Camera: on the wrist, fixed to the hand. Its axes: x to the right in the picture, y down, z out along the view.
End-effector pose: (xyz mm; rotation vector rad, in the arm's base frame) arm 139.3 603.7 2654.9 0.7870 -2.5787 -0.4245
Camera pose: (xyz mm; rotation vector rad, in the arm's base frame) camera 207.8 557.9 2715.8 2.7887 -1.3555 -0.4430
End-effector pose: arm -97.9 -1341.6 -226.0 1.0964 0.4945 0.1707
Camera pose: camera -151.9 -1289.5 -295.8 0.6441 1.3045 -1.3400
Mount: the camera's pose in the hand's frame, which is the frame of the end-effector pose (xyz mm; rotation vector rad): -7.3 -43.7 -92.4 0.2610 0.0257 -1.6415
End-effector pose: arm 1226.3 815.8 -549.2 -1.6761 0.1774 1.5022
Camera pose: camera 1320.0 779.1 -529.8 -0.9882 -0.7861 0.1660
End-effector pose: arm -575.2 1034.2 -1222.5 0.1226 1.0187 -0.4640
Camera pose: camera -670.2 1026.0 -1260.1 -0.5382 0.8916 -2.0781
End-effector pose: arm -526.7 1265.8 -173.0 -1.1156 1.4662 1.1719
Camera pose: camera -493.6 1169.6 -161.2 -1.5398 0.2923 -0.1991
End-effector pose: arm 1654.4 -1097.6 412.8 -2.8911 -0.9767 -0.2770
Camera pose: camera 1608.7 -1079.3 502.7 -1.1941 -2.7403 -0.1890
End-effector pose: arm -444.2 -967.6 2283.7 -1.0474 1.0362 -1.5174
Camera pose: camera -542.4 -943.6 2300.3 1.6094 0.2809 2.4945
